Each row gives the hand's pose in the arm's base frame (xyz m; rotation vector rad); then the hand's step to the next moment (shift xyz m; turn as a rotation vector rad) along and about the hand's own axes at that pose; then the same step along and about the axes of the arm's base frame.
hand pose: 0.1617 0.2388 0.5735 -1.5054 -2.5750 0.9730
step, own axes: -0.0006 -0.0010 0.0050 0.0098 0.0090 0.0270
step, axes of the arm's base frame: -0.0020 -0.0034 -0.0034 -0.0063 -0.0028 -0.0293
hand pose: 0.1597 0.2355 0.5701 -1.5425 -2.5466 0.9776
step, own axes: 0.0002 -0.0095 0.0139 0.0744 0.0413 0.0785
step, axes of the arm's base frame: -0.0120 -0.0099 -0.0064 -0.0300 0.0335 -0.1067
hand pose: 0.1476 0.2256 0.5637 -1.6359 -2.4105 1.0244
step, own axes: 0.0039 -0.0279 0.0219 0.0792 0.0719 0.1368
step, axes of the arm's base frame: -0.0329 -0.0135 -0.0030 -0.0303 0.0157 -0.1703
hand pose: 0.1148 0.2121 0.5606 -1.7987 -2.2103 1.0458
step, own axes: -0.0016 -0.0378 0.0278 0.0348 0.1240 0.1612
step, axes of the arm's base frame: -0.0441 -0.0160 0.0007 0.0139 -0.0315 -0.2034
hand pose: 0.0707 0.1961 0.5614 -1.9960 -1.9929 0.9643
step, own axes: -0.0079 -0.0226 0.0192 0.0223 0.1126 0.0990
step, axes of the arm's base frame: -0.0285 -0.0114 -0.0003 0.0390 -0.0221 -0.1448
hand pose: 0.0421 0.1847 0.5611 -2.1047 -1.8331 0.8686
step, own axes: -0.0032 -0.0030 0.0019 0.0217 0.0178 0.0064
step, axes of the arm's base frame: -0.0037 -0.0029 0.0010 0.0122 0.0159 -0.0207
